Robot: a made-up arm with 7 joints.
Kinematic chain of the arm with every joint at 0, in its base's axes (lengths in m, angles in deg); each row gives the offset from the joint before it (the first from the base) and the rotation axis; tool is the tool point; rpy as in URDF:
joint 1: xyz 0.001 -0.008 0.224 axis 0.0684 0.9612 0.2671
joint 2: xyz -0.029 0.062 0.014 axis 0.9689 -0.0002 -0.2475
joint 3: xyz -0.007 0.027 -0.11 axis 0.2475 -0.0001 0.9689
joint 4: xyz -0.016 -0.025 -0.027 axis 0.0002 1 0
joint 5: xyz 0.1 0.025 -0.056 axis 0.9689 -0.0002 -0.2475
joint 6: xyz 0.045 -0.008 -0.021 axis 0.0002 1 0
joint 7: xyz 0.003 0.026 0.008 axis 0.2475 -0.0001 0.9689
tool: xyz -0.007 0.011 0.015 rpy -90 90 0
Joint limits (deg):
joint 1: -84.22..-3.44
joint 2: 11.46..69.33
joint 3: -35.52..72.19
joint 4: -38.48..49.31
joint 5: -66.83..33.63
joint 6: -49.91..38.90
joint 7: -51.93..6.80
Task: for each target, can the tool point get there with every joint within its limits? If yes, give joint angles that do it. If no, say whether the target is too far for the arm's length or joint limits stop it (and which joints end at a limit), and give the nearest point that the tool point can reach.
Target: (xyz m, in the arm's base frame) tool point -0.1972 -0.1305 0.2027
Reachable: no: joint limits stop it (at a limit: joint 1, joint 2, joint 3, joint 4, joint 5, joint 6, joint 7) | nearest point 0.0787 -0.0070 0.3026 | short by 0.318 m
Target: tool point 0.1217 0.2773 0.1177
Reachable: yes | joints -37.91 25.68 60.70 21.54 -19.10 1.14 -41.30
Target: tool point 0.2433 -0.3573 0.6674
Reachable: no: too far | nearest point 0.1706 -0.0426 0.3139 | short by 0.479 m
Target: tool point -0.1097 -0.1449 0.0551
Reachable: no: joint limits stop it (at a limit: joint 1, joint 2, joint 3, joint 5, joint 6, joint 7) | nearest point 0.0759 0.0366 0.0530 | short by 0.260 m
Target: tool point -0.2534 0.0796 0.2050
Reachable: no: joint limits stop it (at a limit: joint 1, joint 2, joint 3, joint 4, joint 5, joint 6, joint 7) | nearest point -0.0758 0.1656 0.3120 | short by 0.224 m
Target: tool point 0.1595 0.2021 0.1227
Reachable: yes | joints -20.14 40.62 -5.63 12.84 -10.12 -1.23 -22.72
